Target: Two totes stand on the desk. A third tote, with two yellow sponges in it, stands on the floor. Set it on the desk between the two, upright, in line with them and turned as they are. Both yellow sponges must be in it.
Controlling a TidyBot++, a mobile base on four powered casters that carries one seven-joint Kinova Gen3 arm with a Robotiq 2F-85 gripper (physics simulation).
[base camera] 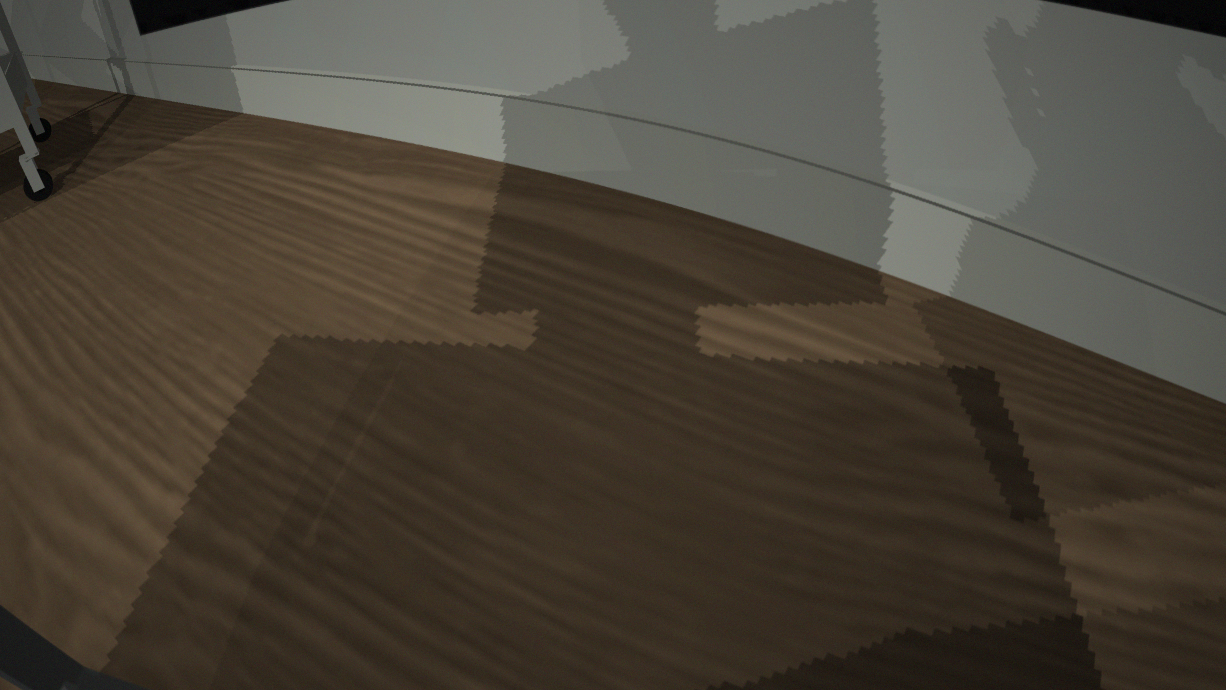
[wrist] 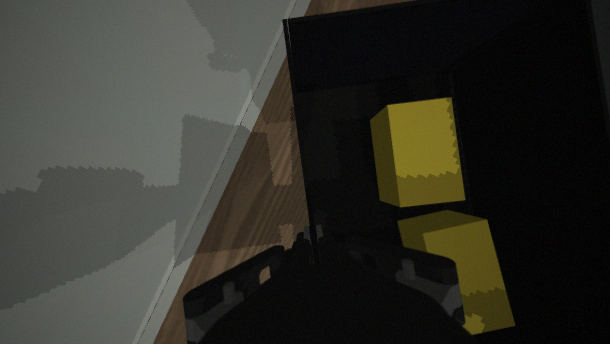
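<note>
Black tote (wrist: 523, 86) visible. My gripper (wrist: 313, 235) visible too.
</note>
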